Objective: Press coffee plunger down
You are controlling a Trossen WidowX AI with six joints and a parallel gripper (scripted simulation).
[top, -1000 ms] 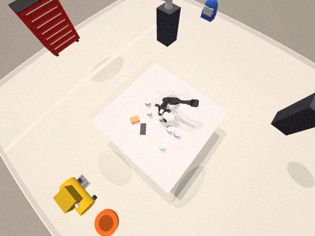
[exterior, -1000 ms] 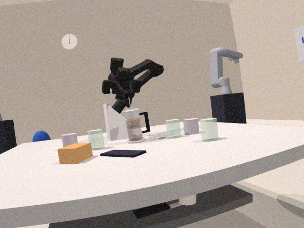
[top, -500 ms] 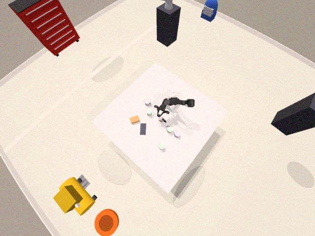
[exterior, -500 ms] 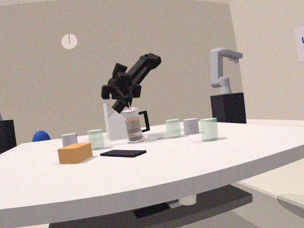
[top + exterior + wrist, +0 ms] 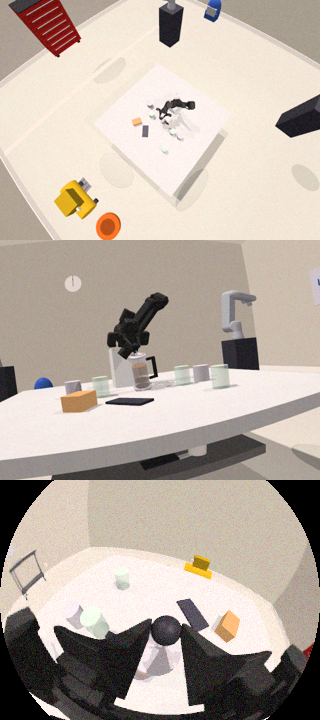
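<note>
Right now my gripper tip is 30 mm past the coffee press, 20 mm to the right of it and 80 mm above it. From my gripper tip the other things lie so: orange block: 180 mm ahead, 240 mm to the right, 160 mm below.
</note>
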